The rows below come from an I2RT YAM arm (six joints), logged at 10 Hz.
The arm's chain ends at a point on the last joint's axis. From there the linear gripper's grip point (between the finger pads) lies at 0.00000 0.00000 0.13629 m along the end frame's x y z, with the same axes.
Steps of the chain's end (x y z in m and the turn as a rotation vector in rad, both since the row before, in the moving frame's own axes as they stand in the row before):
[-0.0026, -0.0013, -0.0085, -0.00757, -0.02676, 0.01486]
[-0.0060, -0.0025, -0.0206, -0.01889, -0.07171, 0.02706]
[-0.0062, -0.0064, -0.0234, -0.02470, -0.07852, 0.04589]
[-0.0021, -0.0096, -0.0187, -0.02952, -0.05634, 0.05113]
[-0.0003, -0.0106, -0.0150, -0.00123, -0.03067, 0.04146]
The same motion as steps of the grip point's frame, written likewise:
[-0.0063, -0.0003, -0.0086, -0.00757, -0.02676, 0.01486]
[-0.0158, -0.0001, -0.0210, -0.01889, -0.07171, 0.02706]
[-0.0170, -0.0033, -0.0239, -0.02470, -0.07852, 0.04589]
[-0.0099, -0.0058, -0.0190, -0.02952, -0.05634, 0.05113]
[-0.0045, -0.0105, -0.0151, -0.00123, -0.03067, 0.04146]

